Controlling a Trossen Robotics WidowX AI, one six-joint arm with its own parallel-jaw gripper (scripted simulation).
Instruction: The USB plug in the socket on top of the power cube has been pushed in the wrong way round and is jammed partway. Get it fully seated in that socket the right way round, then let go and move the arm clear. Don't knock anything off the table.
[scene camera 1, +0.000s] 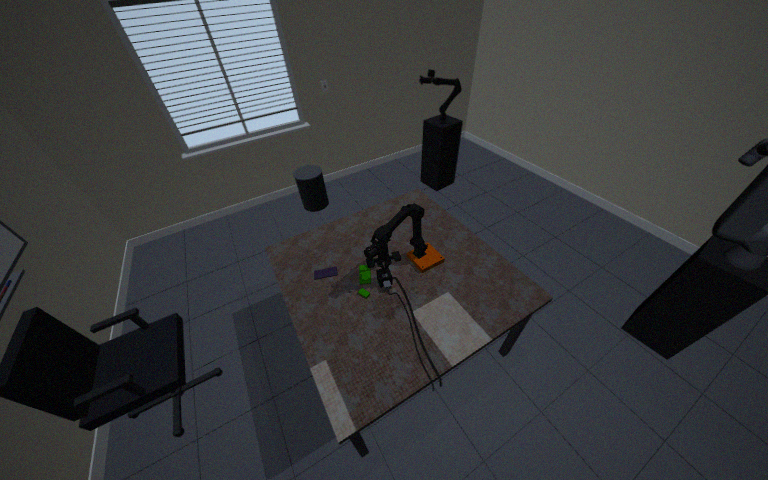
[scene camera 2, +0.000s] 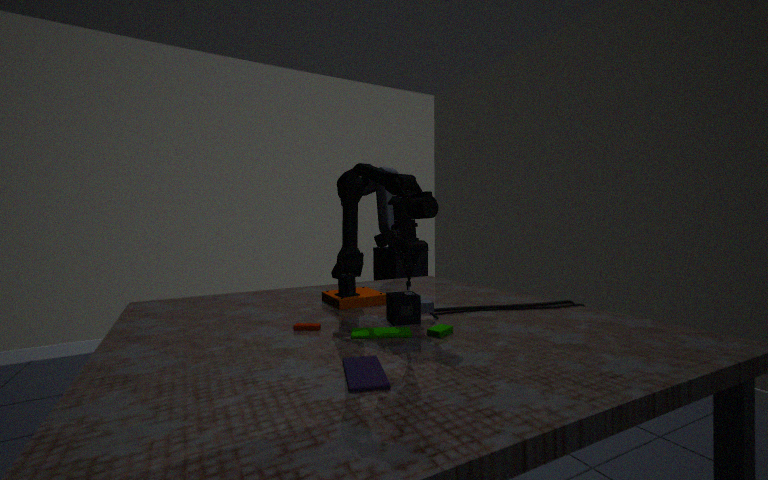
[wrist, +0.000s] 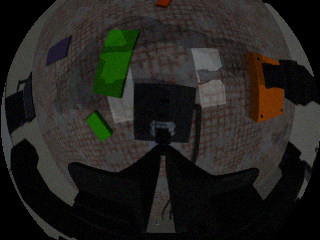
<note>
My gripper (scene camera 2: 409, 276) holds a USB plug. I also see a long green block (wrist: 113, 65) and a dark power cube (scene camera 2: 401, 309).
My gripper shows as well in the wrist view (wrist: 163, 149). The dark power cube also shows in the wrist view (wrist: 176, 103).
</note>
